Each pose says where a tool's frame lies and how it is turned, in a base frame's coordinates. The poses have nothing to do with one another.
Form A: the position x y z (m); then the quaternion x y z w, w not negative.
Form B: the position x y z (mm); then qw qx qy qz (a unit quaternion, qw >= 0). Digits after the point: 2 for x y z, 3 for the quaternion.
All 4 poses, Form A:
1: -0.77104 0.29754 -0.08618 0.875 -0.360 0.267 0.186
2: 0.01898 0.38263 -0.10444 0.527 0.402 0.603 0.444
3: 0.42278 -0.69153 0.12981 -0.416 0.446 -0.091 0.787
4: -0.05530 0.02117 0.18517 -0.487 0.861 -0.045 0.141
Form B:
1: -771.04 297.54 -86.18 0.186 0.875 -0.360 0.267
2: 18.98 382.63 -104.44 0.444 0.527 0.402 0.603
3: 422.78 -691.53 129.81 0.787 -0.416 0.446 -0.091
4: -55.30 21.17 185.17 0.141 -0.487 0.861 -0.045
